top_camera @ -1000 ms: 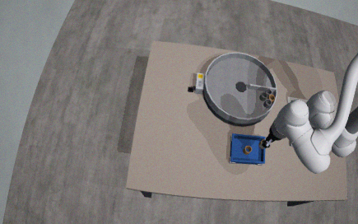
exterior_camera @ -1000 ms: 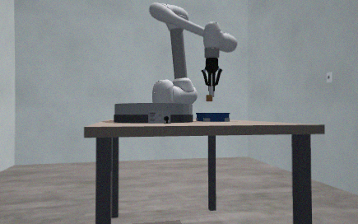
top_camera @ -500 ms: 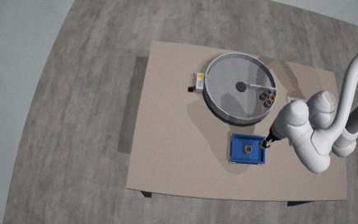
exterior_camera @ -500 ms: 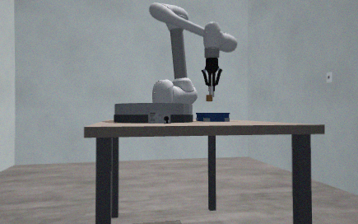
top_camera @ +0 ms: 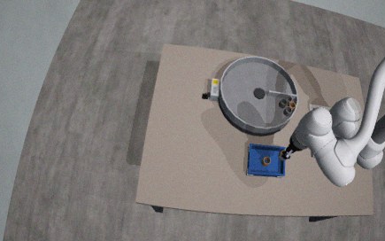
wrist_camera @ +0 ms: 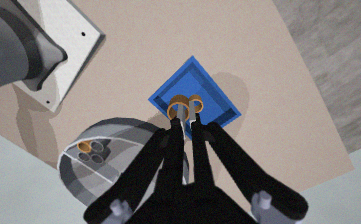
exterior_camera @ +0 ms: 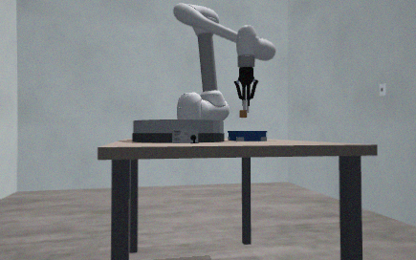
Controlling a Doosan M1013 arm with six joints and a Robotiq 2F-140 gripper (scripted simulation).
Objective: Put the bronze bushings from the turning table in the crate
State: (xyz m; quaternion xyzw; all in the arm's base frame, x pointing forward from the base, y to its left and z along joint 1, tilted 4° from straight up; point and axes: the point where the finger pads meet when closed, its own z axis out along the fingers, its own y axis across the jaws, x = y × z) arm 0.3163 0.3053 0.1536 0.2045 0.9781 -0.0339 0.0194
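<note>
Now: the blue crate 4 cm ahead of my hand and 16 cm below it. Round my hand: grey turning table (15 cm ahead, 34 cm to the right, 13 cm below).
</note>
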